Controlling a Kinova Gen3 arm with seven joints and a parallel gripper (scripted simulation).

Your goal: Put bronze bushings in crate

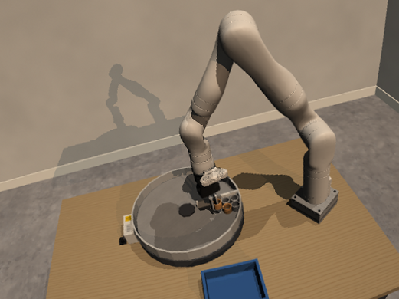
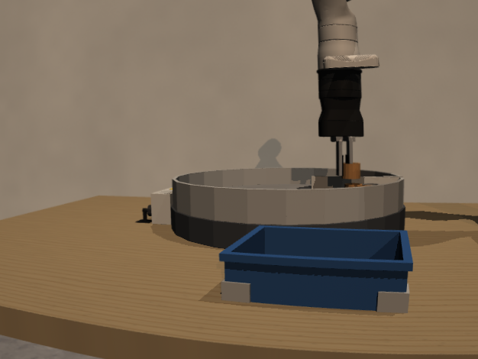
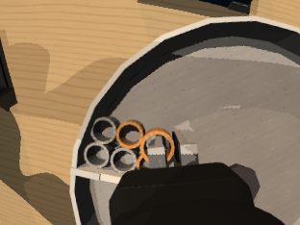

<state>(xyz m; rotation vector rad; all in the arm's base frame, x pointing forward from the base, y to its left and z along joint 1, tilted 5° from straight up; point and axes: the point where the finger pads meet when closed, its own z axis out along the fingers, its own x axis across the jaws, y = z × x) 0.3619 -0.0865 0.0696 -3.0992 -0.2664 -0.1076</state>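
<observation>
Now: the blue crate 29 cm to the left of my hand, 9 cm below it and 4 cm ahead of it. Also, from my hand: round grey turning table (10 cm ahead, 6 cm to the right, 6 cm below).
</observation>
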